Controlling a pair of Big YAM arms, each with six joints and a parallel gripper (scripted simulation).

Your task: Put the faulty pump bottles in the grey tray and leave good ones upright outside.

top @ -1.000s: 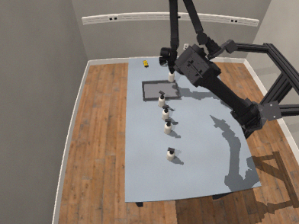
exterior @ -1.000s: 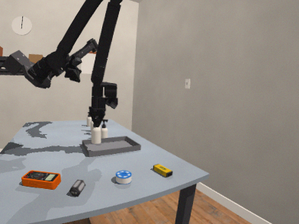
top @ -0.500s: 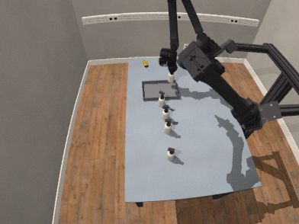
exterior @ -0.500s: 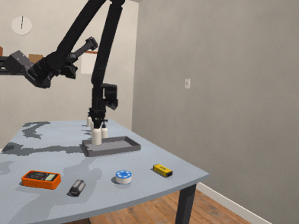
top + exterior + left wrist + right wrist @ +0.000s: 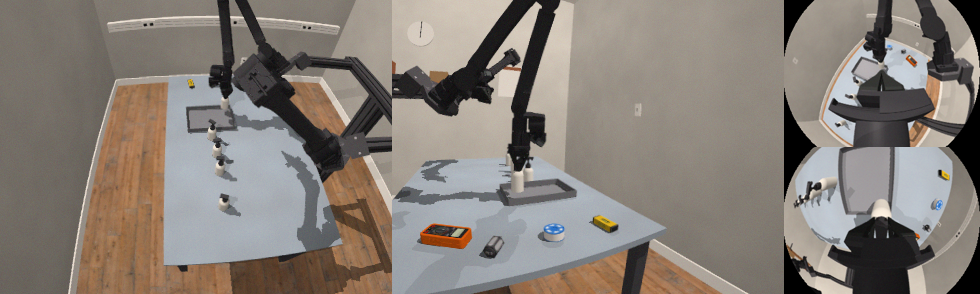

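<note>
The grey tray lies 13 cm below my right hand, 10 cm ahead of it and 6 cm to the left of it. Round my right hand: blue-and-white roll: 30 cm to the right, 12 cm below, 2 cm ahead; then yellow tool: 32 cm to the right, 19 cm ahead, 13 cm below; then orange multimeter: 28 cm behind, 22 cm to the right, 12 cm below.
</note>
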